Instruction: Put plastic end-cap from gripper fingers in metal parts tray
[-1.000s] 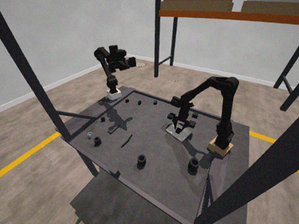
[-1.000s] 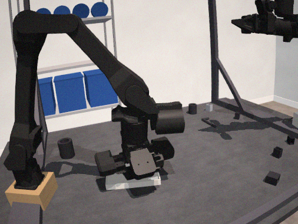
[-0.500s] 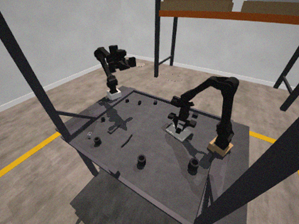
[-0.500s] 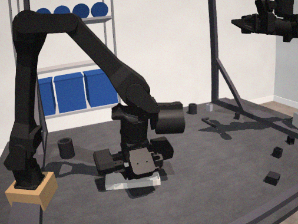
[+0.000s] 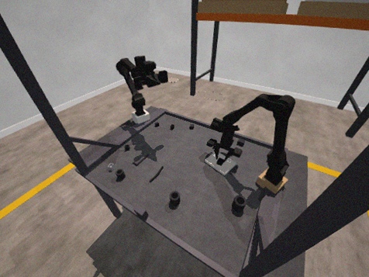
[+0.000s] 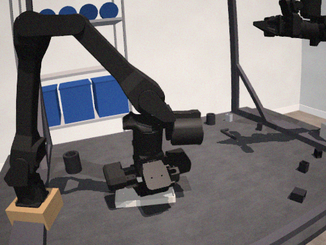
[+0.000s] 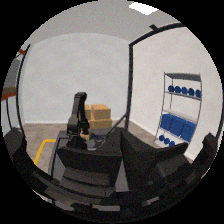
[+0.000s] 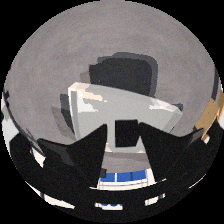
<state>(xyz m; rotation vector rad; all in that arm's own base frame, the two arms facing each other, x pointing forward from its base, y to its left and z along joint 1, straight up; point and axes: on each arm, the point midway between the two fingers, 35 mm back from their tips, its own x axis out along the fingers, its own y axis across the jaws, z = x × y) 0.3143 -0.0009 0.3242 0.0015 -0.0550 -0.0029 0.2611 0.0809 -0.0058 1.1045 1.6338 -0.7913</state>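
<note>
My right hand is 30 mm past the plastic end-cap, 30 mm above it and 10 mm to the left of it. From my right hand the other things lie so: white metal parts tray (40 mm below, 20 mm behind, 10 mm to the right).
</note>
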